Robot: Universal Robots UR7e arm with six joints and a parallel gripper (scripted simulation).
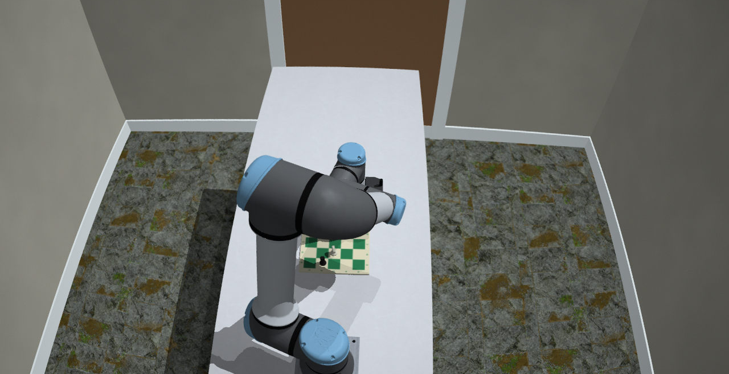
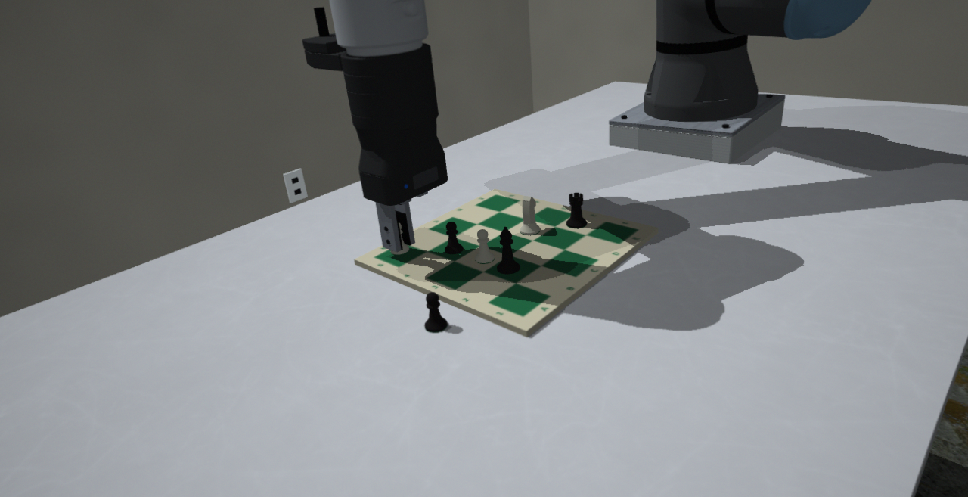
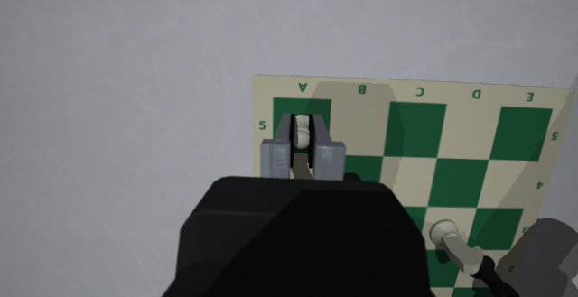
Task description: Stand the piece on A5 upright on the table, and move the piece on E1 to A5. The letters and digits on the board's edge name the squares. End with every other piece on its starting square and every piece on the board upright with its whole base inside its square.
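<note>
The chessboard is 9 cm behind my hand, 6 cm to the left of it and 3 cm below it. Round my hand: white knight 12 cm behind, 6 cm to the left, 1 cm below.
</note>
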